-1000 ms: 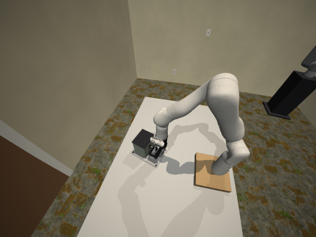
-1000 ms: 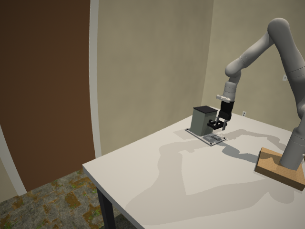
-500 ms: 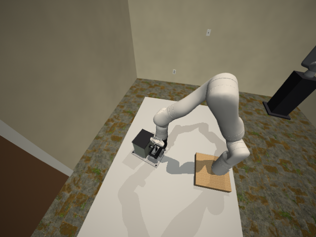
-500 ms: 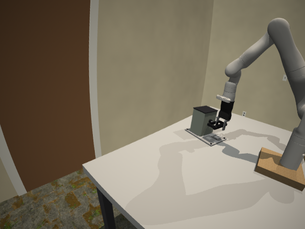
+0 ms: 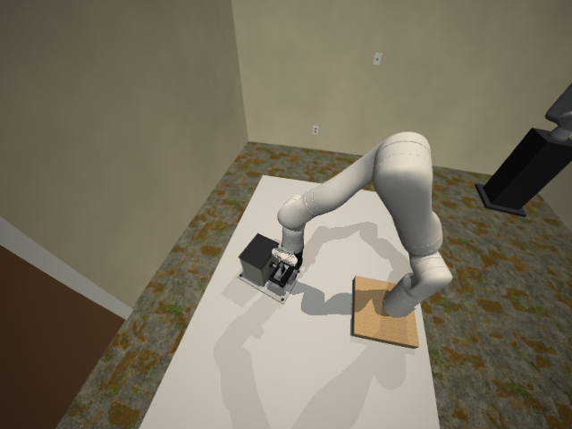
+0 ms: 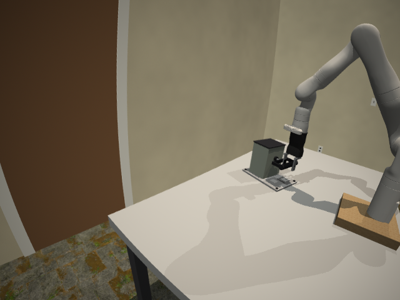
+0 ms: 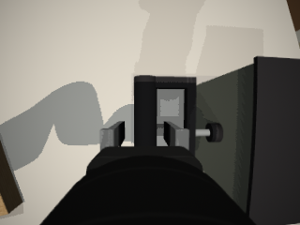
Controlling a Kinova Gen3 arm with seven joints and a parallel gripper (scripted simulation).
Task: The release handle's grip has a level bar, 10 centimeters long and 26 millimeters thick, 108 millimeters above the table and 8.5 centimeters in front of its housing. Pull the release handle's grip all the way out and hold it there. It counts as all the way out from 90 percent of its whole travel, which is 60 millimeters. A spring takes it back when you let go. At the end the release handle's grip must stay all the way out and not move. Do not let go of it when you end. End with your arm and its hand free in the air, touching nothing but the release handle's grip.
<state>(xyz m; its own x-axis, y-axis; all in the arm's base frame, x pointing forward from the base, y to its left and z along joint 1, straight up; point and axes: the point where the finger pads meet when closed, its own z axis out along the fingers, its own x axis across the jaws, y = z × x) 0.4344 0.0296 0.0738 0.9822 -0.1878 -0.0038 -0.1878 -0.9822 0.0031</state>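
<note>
Right now the metal base plate is 9 cm ahead of my hand, 2 cm to the right of it and 10 cm below it.
</note>
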